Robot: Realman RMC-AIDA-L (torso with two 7-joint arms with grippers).
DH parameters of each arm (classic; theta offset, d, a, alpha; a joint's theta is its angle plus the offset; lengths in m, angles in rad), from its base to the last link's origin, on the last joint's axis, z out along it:
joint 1: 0 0.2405 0 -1.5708
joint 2: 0 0 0 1.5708
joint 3: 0 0.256 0 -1.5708
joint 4: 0 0 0 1.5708
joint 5: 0 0.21 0 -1.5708
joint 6: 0 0 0 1.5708
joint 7: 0 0.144 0 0
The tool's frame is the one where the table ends.
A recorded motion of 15 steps. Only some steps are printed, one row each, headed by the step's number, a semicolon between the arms.
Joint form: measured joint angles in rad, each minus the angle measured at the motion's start. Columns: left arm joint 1, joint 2, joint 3, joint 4, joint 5, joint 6, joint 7; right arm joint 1, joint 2, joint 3, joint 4, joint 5, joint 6, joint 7.
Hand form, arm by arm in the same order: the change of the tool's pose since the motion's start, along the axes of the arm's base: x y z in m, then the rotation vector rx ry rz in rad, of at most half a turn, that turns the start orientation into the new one. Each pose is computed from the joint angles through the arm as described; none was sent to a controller.
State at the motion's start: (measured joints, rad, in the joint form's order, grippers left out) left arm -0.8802 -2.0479 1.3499 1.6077 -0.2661 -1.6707 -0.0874; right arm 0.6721 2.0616 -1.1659 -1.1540 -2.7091 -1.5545 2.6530
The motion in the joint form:
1: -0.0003 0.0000 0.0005 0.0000 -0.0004 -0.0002 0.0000; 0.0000 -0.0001 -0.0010 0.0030 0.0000 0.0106 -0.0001
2: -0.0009 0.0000 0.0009 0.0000 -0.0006 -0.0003 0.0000; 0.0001 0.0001 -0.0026 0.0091 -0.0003 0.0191 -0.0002
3: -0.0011 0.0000 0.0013 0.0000 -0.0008 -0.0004 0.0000; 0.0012 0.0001 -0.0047 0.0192 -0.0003 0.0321 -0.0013
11: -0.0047 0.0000 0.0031 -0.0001 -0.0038 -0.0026 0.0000; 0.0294 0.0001 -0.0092 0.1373 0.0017 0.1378 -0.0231
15: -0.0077 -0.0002 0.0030 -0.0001 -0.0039 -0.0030 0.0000; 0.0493 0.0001 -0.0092 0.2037 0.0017 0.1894 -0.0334
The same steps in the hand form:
1: 0.0002 -0.0001 -0.0001 -0.0007 0.0002 -0.0005; 0.0003 0.0012 -0.0003 0.0068 -0.0002 0.0034
2: 0.0004 -0.0001 -0.0002 -0.0011 0.0003 -0.0012; 0.0012 0.0017 -0.0012 0.0093 -0.0007 0.0036
3: 0.0005 -0.0001 -0.0003 -0.0015 0.0005 -0.0016; 0.0023 0.0027 -0.0026 0.0127 -0.0013 0.0049
11: 0.0021 -0.0004 -0.0010 -0.0060 0.0006 -0.0050; 0.0119 0.0113 -0.0173 0.0221 -0.0013 0.0103
15: 0.0033 -0.0003 -0.0011 -0.0064 0.0005 -0.0077; 0.0163 0.0151 -0.0253 0.0234 -0.0027 0.0105

